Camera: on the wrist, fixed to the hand. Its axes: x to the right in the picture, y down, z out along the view.
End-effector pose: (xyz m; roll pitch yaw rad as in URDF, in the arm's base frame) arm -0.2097 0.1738 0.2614 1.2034 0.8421 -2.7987
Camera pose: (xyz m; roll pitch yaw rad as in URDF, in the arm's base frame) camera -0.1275 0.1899 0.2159 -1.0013 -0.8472 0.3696
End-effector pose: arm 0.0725 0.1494 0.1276 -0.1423 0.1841 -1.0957
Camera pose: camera -0.0171 0.1335 0.0993 0.3646 -0.2025 2.0446
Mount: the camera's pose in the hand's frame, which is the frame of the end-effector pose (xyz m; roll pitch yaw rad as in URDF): -0.0212 -0.0815 -0.0447 0.2220 -0.0184 -3.1402
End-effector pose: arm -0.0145 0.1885 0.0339 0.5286 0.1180 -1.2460
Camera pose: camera -0.0695 0.2021 -0.0428 -0.3079 -0.1332 1.9062
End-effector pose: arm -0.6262 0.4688 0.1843 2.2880 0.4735 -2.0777
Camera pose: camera -0.5337 0.4557 0.1655 -2.0725 -0.4603 1.0783
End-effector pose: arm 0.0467 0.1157 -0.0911 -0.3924 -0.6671 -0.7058
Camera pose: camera -0.0211 0.0521 -0.1122 0.6100 0.6496 2.4286
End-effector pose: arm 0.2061 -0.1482 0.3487 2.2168 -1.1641 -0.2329
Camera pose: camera 0.2516 -0.0719 0.3141 -1.9616 1.1761 2.9447
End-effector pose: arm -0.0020 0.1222 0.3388 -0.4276 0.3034 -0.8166
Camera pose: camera -0.0848 0.0750 0.3386 0.6517 -0.3207 2.3183
